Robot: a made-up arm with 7 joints. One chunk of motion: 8 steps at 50 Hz.
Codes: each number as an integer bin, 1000 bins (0 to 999) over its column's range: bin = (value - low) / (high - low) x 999, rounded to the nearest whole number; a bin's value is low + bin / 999 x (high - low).
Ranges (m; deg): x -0.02..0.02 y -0.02..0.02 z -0.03..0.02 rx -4..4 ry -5..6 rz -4..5
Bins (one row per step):
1: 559 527 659 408 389 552
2: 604 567 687 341 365 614
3: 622 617 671 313 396 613
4: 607 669 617 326 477 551
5: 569 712 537 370 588 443
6: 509 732 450 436 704 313
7: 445 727 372 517 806 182
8: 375 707 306 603 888 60
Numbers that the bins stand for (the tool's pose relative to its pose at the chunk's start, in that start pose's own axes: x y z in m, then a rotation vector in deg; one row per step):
1: 0.0024 0.0011 0.0030 -0.73 -0.72 0.97
2: 0.0042 0.0027 0.0044 -1.27 -0.98 1.53
3: 0.0049 0.0047 0.0036 -1.49 -0.64 1.52
4: 0.0043 0.0068 0.0009 -1.39 0.25 0.96
5: 0.0028 0.0085 -0.0031 -1.04 1.47 -0.01
6: 0.0004 0.0093 -0.0075 -0.51 2.75 -1.18
7: -0.0022 0.0091 -0.0114 0.14 3.87 -2.36
8: -0.0050 0.0083 -0.0147 0.83 4.78 -3.46

